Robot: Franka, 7 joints.
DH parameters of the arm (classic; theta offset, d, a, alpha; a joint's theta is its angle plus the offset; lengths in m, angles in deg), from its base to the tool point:
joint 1: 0 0.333 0 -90
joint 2: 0 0 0 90
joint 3: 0 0.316 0.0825 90
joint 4: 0 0 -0.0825 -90
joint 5: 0 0.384 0 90
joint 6: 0 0 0.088 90
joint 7: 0 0.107 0 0
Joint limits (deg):
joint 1: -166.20..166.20
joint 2: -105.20..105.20
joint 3: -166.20..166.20
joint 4: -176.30..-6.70
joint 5: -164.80..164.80
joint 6: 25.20..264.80
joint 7: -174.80..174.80
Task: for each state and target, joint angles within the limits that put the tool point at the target. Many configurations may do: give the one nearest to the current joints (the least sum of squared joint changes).
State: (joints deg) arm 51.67 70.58 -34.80 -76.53 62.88 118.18 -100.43
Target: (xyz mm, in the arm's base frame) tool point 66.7 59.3 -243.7
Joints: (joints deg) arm 54.77 96.93 -8.68 -113.65 59.48 107.71 -100.43
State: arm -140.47 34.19 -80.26 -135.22 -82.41 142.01 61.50
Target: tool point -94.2 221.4 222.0
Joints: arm -116.77 43.95 -82.97 -176.30 -71.10 114.81 61.50
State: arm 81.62 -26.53 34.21 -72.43 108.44 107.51 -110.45
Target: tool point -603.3 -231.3 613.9
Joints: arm 85.06 -52.66 76.33 -92.79 103.23 100.50 -110.45
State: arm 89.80 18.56 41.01 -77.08 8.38 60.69 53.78
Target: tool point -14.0 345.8 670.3
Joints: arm 72.62 -16.74 15.80 -95.79 0.35 36.35 53.78
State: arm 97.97 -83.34 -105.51 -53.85 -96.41 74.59 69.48
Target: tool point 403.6 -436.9 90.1
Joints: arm 91.87 -84.09 -110.06 -83.60 -82.00 53.56 69.48
